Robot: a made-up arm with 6 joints. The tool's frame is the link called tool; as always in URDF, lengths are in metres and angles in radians. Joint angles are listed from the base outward.
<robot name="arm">
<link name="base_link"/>
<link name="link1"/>
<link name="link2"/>
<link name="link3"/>
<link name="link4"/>
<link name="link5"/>
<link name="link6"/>
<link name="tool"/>
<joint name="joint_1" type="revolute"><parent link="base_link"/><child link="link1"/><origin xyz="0.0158 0.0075 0.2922" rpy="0 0 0"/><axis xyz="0 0 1"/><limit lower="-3.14" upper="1.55"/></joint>
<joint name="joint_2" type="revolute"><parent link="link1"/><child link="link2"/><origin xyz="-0.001 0.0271 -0.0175" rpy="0 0 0"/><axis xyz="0 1 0"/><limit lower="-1.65" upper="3.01"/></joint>
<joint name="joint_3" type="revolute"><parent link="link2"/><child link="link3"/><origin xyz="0.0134 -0.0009 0.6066" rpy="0 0 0"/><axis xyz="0 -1 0"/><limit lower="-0.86" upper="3.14"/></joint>
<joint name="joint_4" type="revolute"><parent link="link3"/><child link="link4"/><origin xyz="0.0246 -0.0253 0.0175" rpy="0 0 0"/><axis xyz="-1 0 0"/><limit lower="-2.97" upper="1.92"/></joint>
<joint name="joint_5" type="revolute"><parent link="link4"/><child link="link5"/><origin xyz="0.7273 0.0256 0.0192" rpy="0 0 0"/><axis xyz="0 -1 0"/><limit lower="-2.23" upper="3.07"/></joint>
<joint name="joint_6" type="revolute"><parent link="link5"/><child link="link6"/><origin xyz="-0.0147 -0.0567 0.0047" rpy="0 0 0"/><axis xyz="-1 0 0"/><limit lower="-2.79" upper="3.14"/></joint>
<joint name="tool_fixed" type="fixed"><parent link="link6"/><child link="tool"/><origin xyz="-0.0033 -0.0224 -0.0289" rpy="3.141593 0 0"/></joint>
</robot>
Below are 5 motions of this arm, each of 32 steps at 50 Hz.
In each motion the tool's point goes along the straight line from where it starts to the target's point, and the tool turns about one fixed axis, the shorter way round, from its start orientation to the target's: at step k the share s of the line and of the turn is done. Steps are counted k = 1, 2, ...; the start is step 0. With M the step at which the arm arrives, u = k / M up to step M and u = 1 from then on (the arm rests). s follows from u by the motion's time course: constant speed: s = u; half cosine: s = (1 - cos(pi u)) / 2; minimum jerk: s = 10 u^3 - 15 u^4 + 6 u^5.
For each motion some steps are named. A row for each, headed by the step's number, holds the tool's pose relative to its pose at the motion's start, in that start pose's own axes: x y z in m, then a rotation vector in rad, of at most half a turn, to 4 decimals.
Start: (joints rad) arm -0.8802 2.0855 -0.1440 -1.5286 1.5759 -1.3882
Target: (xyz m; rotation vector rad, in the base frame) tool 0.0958 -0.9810 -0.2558 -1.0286 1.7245 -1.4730
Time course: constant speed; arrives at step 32
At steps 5, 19, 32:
5: 0.0915 -0.1287 0.0288 0.1040 -0.0433 -0.0312
19: 0.3478 -0.4891 0.1096 0.3954 -0.1644 -0.1186
32: 0.5858 -0.8237 0.1846 0.6659 -0.2769 -0.1997

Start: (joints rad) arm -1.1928 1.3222 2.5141 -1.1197 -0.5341 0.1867
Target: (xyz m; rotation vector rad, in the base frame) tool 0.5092 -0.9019 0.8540 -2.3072 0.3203 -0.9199
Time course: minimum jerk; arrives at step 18
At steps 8, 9, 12, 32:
8: -0.0049 0.0270 0.1181 0.1958 -0.0691 0.0676
9: -0.0062 0.0340 0.1488 0.2469 -0.0871 0.0852
12: -0.0098 0.0537 0.2352 0.3901 -0.1376 0.1346
32: -0.0124 0.0679 0.2977 0.4937 -0.1742 0.1704

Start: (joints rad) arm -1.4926 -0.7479 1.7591 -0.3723 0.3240 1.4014
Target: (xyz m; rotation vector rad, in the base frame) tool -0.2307 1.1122 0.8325 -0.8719 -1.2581 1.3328
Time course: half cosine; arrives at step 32
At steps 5, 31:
5: 0.0011 0.0193 -0.0052 -0.0181 0.0046 0.0097
31: 0.0193 0.3261 -0.0879 -0.3053 0.0785 0.1634

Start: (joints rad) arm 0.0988 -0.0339 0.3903 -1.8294 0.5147 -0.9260
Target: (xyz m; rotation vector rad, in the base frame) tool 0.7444 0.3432 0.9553 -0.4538 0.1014 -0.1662
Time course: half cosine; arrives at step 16
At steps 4, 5, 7, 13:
4: -0.0150 0.0425 -0.0234 -0.0326 0.0311 0.0467
5: -0.0228 0.0644 -0.0355 -0.0495 0.0471 0.0709
7: -0.0412 0.1167 -0.0644 -0.0897 0.0853 0.1284
13: -0.0938 0.2655 -0.1465 -0.2041 0.1942 0.2922

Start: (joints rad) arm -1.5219 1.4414 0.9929 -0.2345 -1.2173 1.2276
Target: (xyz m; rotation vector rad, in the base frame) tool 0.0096 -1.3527 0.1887 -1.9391 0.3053 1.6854
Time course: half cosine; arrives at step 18
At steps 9, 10, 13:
9: -0.0704 0.0116 -0.0226 0.0918 -0.0301 -0.0327
10: -0.0826 0.0136 -0.0265 0.1077 -0.0354 -0.0383
13: -0.1157 0.0190 -0.0371 0.1508 -0.0495 -0.0537

